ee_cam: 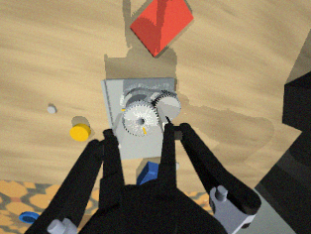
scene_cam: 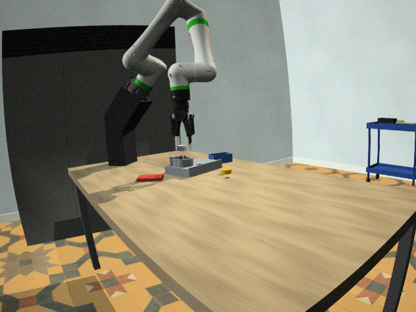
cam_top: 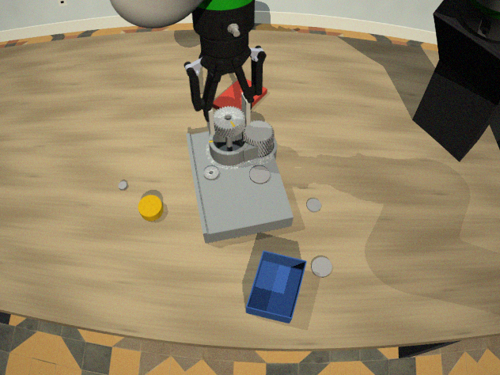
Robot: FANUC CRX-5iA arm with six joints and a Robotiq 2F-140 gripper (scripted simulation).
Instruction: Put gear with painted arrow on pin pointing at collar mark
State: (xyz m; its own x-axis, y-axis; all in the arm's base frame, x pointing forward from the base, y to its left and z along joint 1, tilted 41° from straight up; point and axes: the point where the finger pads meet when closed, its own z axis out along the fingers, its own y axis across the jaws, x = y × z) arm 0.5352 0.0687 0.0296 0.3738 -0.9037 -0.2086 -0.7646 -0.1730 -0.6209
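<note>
Right now my hand is 20 mm above the gear. The rest, counted from my hand: red block 190 mm to the right, 140 mm below; then yellow puck 140 mm ahead, 140 mm to the left, 140 mm below; then small grey disc 220 mm ahead, 90 mm to the left, 140 mm below.
</note>
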